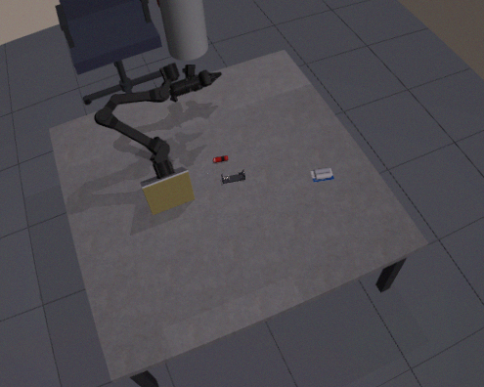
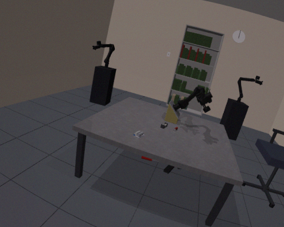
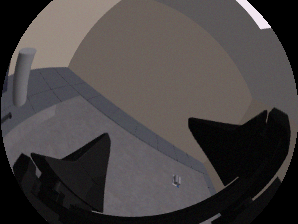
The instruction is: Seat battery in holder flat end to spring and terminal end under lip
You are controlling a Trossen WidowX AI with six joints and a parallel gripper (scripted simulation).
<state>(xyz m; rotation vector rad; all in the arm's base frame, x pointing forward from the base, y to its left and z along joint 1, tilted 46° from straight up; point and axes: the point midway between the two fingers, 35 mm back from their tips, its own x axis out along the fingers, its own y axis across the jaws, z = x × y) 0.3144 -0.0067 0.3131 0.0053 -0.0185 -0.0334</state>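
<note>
Right now my gripper tip is 110 mm past the battery, 170 mm to the left of it and 310 mm above it.
</note>
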